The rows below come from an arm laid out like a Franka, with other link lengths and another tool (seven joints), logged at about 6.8 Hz.
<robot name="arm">
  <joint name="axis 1" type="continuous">
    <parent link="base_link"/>
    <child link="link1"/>
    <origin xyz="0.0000 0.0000 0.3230"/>
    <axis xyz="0 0 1"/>
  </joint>
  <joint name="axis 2" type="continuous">
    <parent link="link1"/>
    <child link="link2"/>
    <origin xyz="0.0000 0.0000 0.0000"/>
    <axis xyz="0 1 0"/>
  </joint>
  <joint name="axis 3" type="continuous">
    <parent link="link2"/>
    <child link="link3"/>
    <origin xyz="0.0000 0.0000 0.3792"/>
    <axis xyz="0 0 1"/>
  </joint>
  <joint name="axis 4" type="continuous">
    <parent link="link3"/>
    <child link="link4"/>
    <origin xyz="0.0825 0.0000 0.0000"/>
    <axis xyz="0 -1 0"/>
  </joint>
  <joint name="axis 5" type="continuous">
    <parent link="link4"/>
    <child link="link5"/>
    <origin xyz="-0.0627 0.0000 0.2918"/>
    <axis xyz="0 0 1"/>
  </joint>
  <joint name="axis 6" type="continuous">
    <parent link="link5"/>
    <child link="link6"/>
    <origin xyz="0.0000 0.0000 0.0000"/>
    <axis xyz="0 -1 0"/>
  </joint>
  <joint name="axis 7" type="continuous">
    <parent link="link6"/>
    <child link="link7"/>
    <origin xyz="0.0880 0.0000 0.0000"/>
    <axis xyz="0 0 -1"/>
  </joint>
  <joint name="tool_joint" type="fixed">
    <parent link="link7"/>
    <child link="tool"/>
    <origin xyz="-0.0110 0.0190 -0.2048" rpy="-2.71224 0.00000 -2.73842"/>
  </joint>
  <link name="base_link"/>
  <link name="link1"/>
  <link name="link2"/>
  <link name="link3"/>
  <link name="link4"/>
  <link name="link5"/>
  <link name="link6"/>
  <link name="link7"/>
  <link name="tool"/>
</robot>
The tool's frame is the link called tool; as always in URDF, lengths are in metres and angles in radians. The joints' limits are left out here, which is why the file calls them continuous.
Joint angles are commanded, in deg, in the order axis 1, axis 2, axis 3, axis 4, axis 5, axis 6, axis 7. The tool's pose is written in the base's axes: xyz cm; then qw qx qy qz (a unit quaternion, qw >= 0). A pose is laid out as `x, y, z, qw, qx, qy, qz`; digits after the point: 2 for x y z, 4 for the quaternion.
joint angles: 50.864, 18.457, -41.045, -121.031, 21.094, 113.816, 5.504
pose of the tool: 41.24, 15.22, 28.58, 0.1367, 0.1583, -0.9662, 0.1510
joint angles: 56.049, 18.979, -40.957, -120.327, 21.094, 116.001, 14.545
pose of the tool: 41.20, 19.27, 28.48, 0.1282, 0.1243, -0.9679, 0.1766
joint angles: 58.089, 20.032, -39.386, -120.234, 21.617, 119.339, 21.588
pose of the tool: 41.44, 22.07, 27.65, 0.1179, 0.0871, -0.9705, 0.1916
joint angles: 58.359, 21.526, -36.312, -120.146, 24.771, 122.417, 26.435
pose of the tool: 41.41, 25.18, 26.42, 0.1164, 0.0527, -0.9747, 0.1833
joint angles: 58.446, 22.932, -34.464, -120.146, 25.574, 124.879, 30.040
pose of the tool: 41.52, 26.67, 25.24, 0.1137, 0.0294, -0.9750, 0.1887
